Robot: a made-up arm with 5 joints.
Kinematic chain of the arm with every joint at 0, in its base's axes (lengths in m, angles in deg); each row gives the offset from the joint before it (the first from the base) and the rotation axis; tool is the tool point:
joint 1: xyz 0 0 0.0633 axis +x
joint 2: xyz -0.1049 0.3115 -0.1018 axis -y
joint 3: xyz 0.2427 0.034 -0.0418 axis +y
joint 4: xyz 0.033 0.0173 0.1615 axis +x
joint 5: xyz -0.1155 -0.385 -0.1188 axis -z
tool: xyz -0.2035 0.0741 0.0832
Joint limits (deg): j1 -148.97..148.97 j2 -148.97..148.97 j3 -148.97..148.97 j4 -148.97..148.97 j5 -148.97..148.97
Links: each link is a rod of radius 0.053 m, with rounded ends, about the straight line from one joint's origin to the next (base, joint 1, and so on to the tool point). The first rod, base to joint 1, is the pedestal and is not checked.
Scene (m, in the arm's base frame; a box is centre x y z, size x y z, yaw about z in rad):
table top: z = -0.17
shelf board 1: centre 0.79 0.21 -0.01 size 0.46 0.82 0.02 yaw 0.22
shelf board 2: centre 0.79 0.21 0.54 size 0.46 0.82 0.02 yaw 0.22
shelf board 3: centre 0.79 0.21 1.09 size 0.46 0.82 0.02 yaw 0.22
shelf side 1: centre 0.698 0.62 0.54 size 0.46 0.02 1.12 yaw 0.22
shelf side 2: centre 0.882 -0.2 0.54 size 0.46 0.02 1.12 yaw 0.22
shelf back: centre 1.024 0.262 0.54 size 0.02 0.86 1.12 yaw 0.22
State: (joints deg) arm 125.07 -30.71 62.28 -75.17 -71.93
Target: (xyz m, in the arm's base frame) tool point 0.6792 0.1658 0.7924
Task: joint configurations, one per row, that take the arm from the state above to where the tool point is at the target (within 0.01 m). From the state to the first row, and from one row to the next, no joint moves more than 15 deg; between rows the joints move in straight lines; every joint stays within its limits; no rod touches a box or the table.
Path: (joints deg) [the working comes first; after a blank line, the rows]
Joints at the target: 139.62 -53.48 79.07 -91.91 -75.88
Straight joint move there: touches shelf board 2.

1: 129.85 -43.08 51.76 -74.72 -64.54
2: 134.63 -55.46 41.23 -74.27 -57.16
3: 139.41 -67.83 30.71 -73.81 -49.77
4: 144.19 -80.20 20.18 -73.36 -42.39
5: 148.97 -92.58 9.66 -72.91 -35.00
6: 148.97 -91.66 22.26 -75.75 -33.03
7: 148.97 -90.75 34.86 -78.59 -31.05
8: 148.97 -89.84 47.47 -81.43 -29.08
9: 148.97 -88.93 60.07 -84.27 -27.10
10: 146.63 -80.07 64.82 -86.18 -39.29
11: 144.29 -71.21 69.57 -88.09 -51.49
12: 141.96 -62.34 74.32 -90.00 -63.68
13: 139.62 -53.48 79.07 -91.91 -75.88

